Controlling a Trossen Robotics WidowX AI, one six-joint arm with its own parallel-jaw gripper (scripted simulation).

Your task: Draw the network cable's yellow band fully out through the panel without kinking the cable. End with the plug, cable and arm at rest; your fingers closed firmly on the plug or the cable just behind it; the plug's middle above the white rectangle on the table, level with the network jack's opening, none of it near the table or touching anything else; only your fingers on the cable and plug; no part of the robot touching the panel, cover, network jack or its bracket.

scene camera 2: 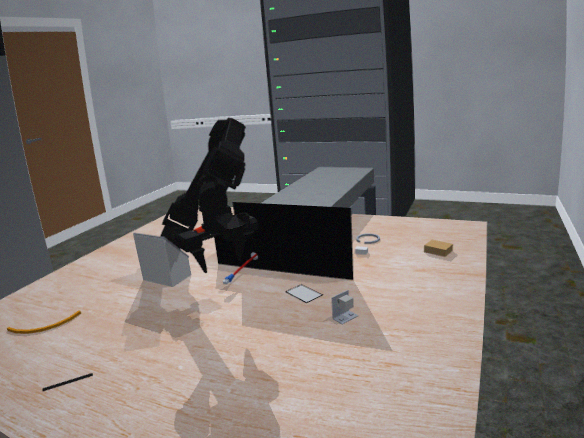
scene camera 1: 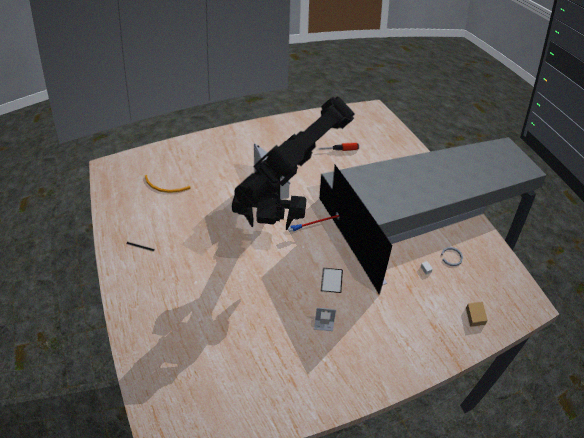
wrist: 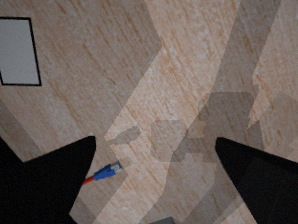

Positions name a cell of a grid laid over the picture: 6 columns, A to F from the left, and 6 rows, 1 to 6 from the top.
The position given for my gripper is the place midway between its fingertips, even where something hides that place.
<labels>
my gripper: scene camera 2 C4; scene camera 1 C4; wrist D4
</labels>
